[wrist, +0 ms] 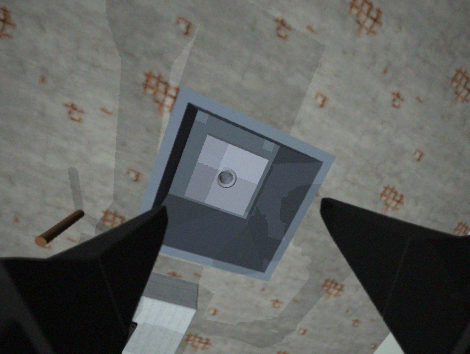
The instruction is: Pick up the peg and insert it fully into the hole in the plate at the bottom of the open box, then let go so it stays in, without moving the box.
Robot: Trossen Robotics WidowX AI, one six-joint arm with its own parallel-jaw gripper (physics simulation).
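Frame: origin at the arm's base, x ahead, y left, z up, level; metres.
Where they show: gripper, fingertip midpoint: (244, 209).
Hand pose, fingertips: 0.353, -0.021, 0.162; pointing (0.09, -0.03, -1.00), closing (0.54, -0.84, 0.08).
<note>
Each offset is from my fingertips to the centre of the thing, as dx, dy, dz. Level surfaces: height alone.
The peg {-0.206, +0.156, -0.176} (61, 227), a thin brown rod, is at the left in the wrist view, outside the box and left of the left fingertip. It looks to be standing up, its light end towards the camera. The open blue-grey box {-0.024, -0.015, -0.147} (216, 261) is in the middle, seen from above. At its bottom is a light plate {-0.024, -0.015, -0.182} (241, 195) with a round, ringed hole (226, 178), and no peg shows in the hole. My gripper (244, 209) is open and empty, its two black fingers wide apart, with the tips over the lower part of the box in the view.
A light metal block (167, 312) shows below the box, partly hidden by the left finger. The grey floor {dz -0.216} (240, 60) has reddish-brown marks and shadows. A pale edge (390, 345) shows at the bottom right beside the right finger.
</note>
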